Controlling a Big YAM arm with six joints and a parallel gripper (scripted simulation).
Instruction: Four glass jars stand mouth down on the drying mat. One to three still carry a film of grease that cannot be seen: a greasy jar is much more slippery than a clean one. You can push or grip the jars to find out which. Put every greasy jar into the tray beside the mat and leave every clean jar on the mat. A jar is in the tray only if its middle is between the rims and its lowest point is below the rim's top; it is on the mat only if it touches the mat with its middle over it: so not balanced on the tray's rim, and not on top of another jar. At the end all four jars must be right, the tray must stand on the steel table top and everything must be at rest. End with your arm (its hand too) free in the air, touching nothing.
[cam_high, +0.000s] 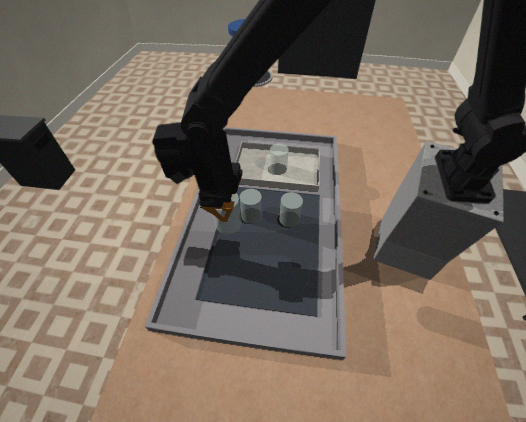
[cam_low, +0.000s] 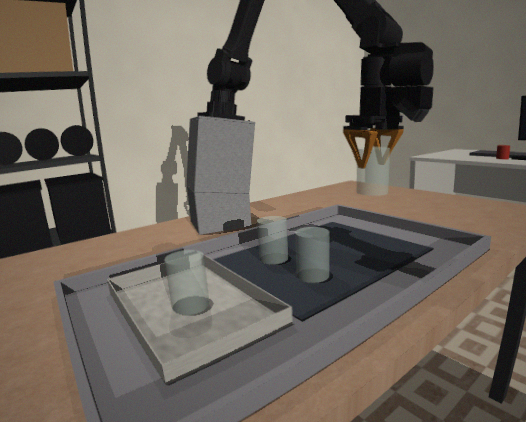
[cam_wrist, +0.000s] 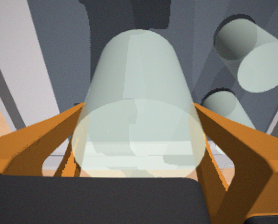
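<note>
The pale tray lies 38 cm to the right of my hand, 20 cm below it and 9 cm behind it. Also, from my hand: dark drying mat (21 cm below, 8 cm behind, 6 cm to the right); then rimmed steel table top (21 cm below, 16 cm to the right, 7 cm behind).
</note>
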